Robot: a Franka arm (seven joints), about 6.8 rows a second.
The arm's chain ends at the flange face. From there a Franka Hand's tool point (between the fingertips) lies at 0.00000 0.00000 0.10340 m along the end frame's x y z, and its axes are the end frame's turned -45 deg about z.
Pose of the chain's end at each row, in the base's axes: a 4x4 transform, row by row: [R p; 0 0 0 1], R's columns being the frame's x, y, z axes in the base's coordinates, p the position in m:
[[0.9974, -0.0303, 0.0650, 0.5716], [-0.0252, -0.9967, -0.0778, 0.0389], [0.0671, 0.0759, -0.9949, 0.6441], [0, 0, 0, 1]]
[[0.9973, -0.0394, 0.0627, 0.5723], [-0.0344, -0.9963, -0.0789, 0.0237], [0.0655, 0.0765, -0.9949, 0.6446], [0, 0, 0, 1]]
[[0.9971, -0.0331, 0.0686, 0.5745], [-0.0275, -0.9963, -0.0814, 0.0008], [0.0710, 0.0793, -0.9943, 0.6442], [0, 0, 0, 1]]
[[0.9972, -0.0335, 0.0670, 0.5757], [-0.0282, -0.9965, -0.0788, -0.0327], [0.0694, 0.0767, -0.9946, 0.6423], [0, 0, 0, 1]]
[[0.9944, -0.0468, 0.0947, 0.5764], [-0.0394, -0.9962, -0.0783, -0.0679], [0.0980, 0.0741, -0.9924, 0.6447], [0, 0, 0, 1]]
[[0.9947, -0.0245, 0.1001, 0.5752], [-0.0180, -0.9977, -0.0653, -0.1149], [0.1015, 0.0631, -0.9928, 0.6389], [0, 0, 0, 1]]
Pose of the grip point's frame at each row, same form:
[[0.7267, 0.6838, 0.0650, 0.5783], [0.6870, -0.7226, -0.0778, 0.0309], [-0.0062, 0.1011, -0.9949, 0.5412], [0, 0, 0, 1]]
[[0.7331, 0.6773, 0.0627, 0.5788], [0.6802, -0.7288, -0.0789, 0.0155], [-0.0078, 0.1004, -0.9949, 0.5417], [0, 0, 0, 1]]
[[0.7285, 0.6817, 0.0686, 0.5816], [0.6850, -0.7239, -0.0814, -0.0076], [-0.0059, 0.1063, -0.9943, 0.5414], [0, 0, 0, 1]]
[[0.7288, 0.6814, 0.0670, 0.5826], [0.6847, -0.7246, -0.0788, -0.0408], [-0.0052, 0.1033, -0.9946, 0.5395], [0, 0, 0, 1]]
[[0.7362, 0.6701, 0.0947, 0.5862], [0.6766, -0.7323, -0.0783, -0.0760], [0.0169, 0.1217, -0.9924, 0.5421], [0, 0, 0, 1]]
[[0.7207, 0.6860, 0.1001, 0.5856], [0.6928, -0.7182, -0.0653, -0.1217], [0.0272, 0.1164, -0.9928, 0.5362], [0, 0, 0, 1]]

